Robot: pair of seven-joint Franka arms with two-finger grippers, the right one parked.
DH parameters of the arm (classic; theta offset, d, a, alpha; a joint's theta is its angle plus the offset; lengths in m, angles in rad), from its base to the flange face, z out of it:
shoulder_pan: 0 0.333 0 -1.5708
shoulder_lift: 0 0 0 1.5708
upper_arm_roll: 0 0.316 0.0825 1.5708
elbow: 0 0 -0.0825 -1.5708
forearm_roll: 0 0.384 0 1.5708
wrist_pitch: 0 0 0.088 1.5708
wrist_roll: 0 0.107 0 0
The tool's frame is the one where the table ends.
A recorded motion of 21 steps. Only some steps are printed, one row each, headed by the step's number.
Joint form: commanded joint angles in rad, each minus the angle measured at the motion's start. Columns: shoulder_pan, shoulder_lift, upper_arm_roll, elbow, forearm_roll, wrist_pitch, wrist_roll.
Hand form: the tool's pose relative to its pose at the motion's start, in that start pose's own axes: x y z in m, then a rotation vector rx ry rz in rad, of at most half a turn. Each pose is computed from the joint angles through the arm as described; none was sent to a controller.
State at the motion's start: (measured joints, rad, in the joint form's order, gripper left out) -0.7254 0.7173 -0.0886 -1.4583 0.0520 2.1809 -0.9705
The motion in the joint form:
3: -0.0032 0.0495 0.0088 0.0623 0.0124 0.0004 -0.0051
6: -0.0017 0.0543 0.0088 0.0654 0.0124 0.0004 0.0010
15: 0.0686 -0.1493 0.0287 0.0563 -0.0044 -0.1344 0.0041
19: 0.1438 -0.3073 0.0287 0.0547 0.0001 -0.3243 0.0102
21: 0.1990 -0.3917 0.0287 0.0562 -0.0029 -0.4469 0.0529
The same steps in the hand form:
3: 0.0110 0.0069 0.0080 -0.0030 0.0184 -0.0047
6: 0.0122 0.0064 0.0101 -0.0017 0.0172 -0.0003
15: 0.0519 -0.0404 -0.1220 -0.0395 0.0649 -0.0906
19: 0.0660 -0.1008 -0.2158 -0.0017 0.0577 -0.1614
21: 0.0712 -0.1452 -0.2629 0.0296 0.0356 -0.1777

